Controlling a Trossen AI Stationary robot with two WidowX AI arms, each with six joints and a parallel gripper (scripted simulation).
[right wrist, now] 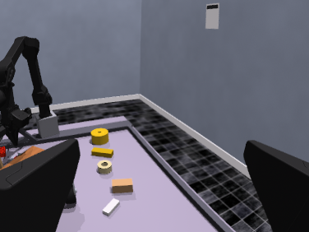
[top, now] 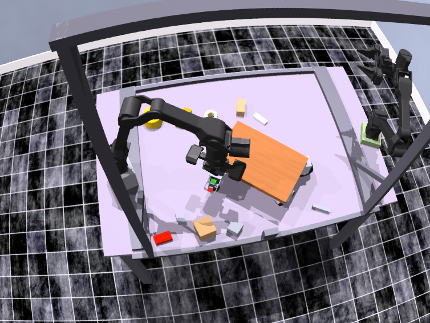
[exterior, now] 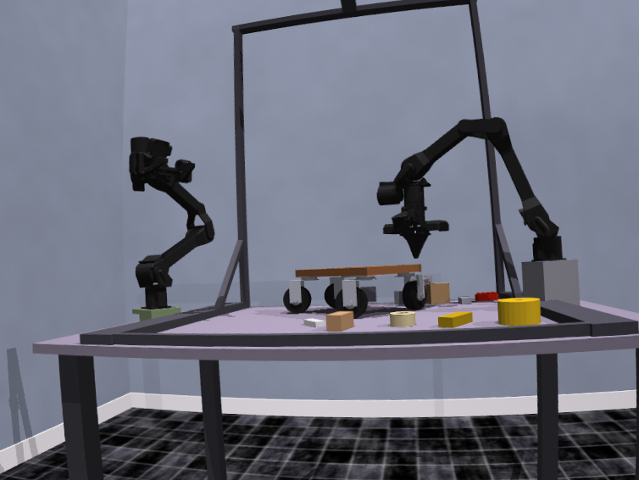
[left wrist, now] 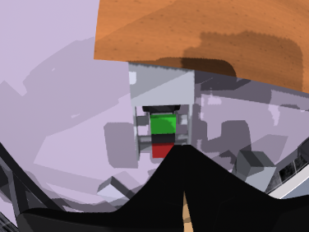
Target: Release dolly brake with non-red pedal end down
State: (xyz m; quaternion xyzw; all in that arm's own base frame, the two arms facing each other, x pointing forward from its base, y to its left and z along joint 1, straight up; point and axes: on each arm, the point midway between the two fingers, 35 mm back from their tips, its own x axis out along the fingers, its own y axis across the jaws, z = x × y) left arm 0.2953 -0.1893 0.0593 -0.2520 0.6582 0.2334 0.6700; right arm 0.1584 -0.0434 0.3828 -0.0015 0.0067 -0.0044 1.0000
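My left hand is 1 cm past the brake pedal, 1 cm to the right of it and 9 cm above it. From my left hand the other things lie so: tan cube (14 cm behind, 7 cm to the left, 14 cm below); then grey cube (16 cm behind, 4 cm to the right, 15 cm below); then red brick (15 cm behind, 22 cm to the left, 16 cm below).
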